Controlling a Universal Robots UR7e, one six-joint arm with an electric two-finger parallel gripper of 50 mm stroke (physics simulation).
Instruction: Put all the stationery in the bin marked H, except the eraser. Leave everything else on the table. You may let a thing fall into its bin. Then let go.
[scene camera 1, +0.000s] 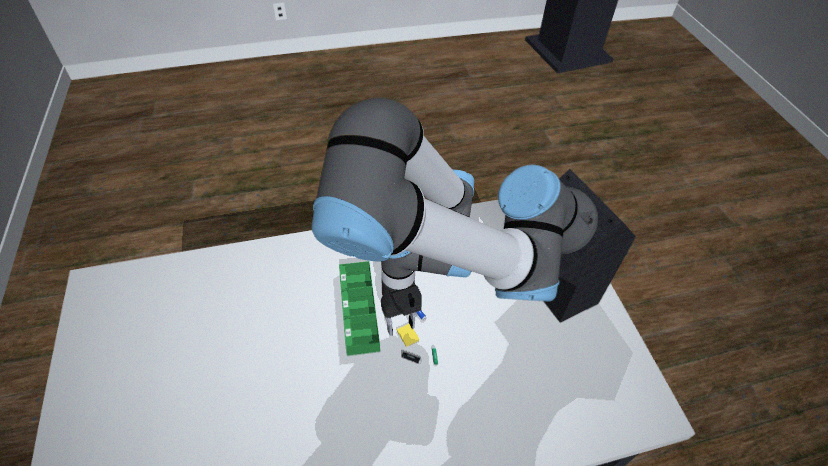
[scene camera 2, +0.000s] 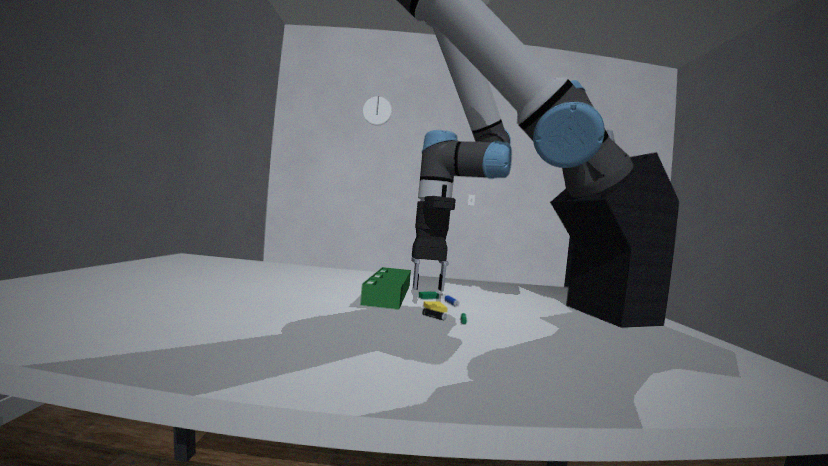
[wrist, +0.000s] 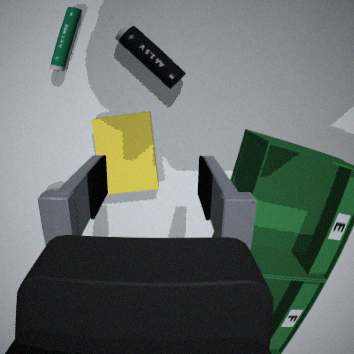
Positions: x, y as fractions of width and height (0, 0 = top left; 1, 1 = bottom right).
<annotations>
The gripper (wrist: 0.43, 0.49) is 0.16 m from the lens. A yellow sticky-note pad (wrist: 0.36, 0.39) is 0.19 m from the lens. A black AA battery (wrist: 0.42, 0.15): 0.18 m from the lens. A green bin row (wrist: 0.83, 0.69): 0.24 m from the lens. The marked spots on the green bin row and the yellow sticky-note pad are 0.15 m apart.
</annotations>
